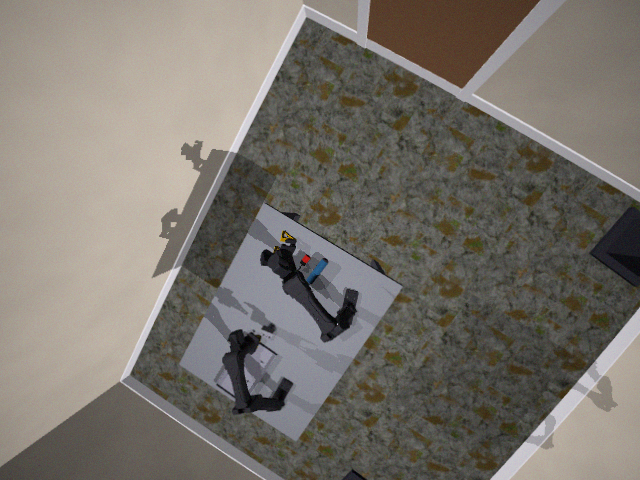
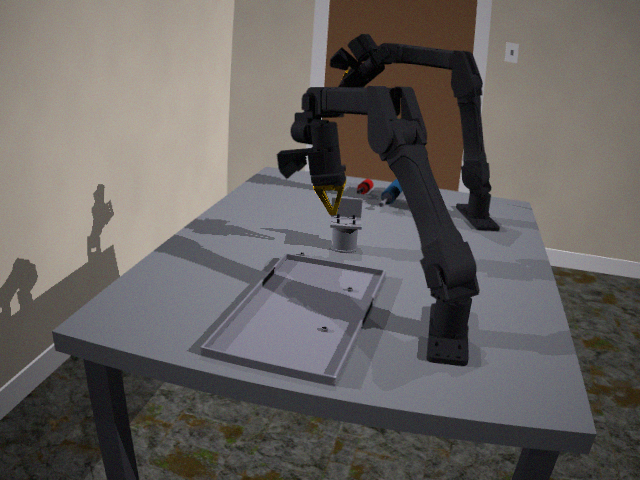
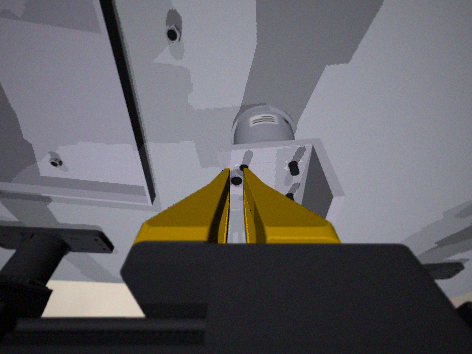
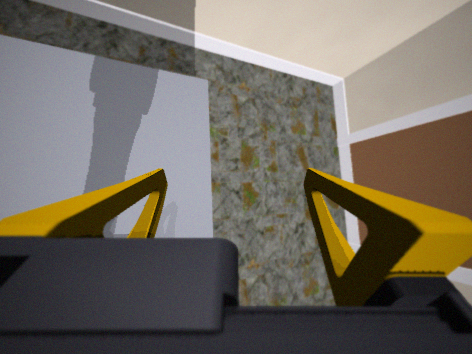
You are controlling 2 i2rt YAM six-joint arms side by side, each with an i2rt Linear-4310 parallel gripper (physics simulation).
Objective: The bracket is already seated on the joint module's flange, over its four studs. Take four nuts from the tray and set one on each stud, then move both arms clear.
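Places are measured from the left arm's base along level axes (x back, y left, z down), in millimetres.
Where they show: left gripper, fingertip midpoint: [image 1: 260, 336] [image 2: 333, 214] [image 3: 236, 176]; right gripper, fingertip midpoint: [image 1: 280, 238] [image 4: 235, 176]; left arm's base, origin of the base link: [image 1: 281, 392] [image 2: 447, 334] [image 3: 52, 237]; right arm's base, origin of the base link: [image 1: 348, 306] [image 2: 476, 218].
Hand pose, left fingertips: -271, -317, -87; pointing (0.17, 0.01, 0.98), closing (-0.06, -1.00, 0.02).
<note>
Each offset is from my left fingertips to the top centre of the thing, as dx, dy, dz. Level surfaces: height alone.
My left gripper [image 3: 236, 176] [image 2: 333, 214] is shut on a small nut @(-1, +0, -5) [image 3: 236, 180], held between the fingertips just above the bracket. The bracket [image 3: 265, 156] [image 2: 353, 207] sits on the joint module @(+26, -26, +12) [image 3: 262, 127] [image 2: 344, 240]; dark studs stand up from it, one [image 3: 294, 168] to the right of the fingers. The tray @(+10, +305, +71) [image 3: 131, 107] [image 2: 268, 373] holds two nuts, one @(+75, +200, +77) [image 2: 349, 289] [image 3: 56, 162] near its far end and another @(+58, +368, +77) [image 2: 324, 329] nearer. A further nut @(-55, +50, +81) [image 3: 173, 34] [image 2: 301, 253] lies on the table outside the tray. My right gripper [image 4: 235, 176] is open and empty, high over the table's edge.
A red tool @(+12, -477, +52) [image 1: 306, 258] [image 2: 365, 186] and a blue screwdriver @(+98, -441, +46) [image 1: 317, 269] [image 2: 391, 191] lie on the table @(dz +87) [image 2: 491, 310] beyond the joint module, below the raised right arm [image 2: 421, 55]. The left arm [image 2: 439, 217] reaches over the table to the module.
</note>
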